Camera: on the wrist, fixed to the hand. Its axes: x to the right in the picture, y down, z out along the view.
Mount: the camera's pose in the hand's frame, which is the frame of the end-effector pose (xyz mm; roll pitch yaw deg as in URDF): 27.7 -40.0 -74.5 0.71 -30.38 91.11
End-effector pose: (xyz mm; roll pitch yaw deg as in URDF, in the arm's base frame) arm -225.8 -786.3 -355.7 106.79 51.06 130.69
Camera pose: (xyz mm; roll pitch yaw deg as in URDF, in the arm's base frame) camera -291.5 -837.0 -387.8 122.16 -26.12 75.93
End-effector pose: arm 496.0 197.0 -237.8 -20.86 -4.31 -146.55
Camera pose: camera 434.3 232.8 -290.9 -3.26 -9.42 -54.86
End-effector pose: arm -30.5 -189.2 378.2 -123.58 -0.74 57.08
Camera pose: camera 17.6 -188.5 453.1 177.40 86.80 -36.84
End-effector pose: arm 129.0 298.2 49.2 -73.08 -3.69 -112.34
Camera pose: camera 42.2 305.1 67.5 -2.86 42.66 -24.44
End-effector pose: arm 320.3 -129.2 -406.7 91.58 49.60 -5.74
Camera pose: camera 317.0 -52.9 -452.4 115.79 -34.23 -45.55
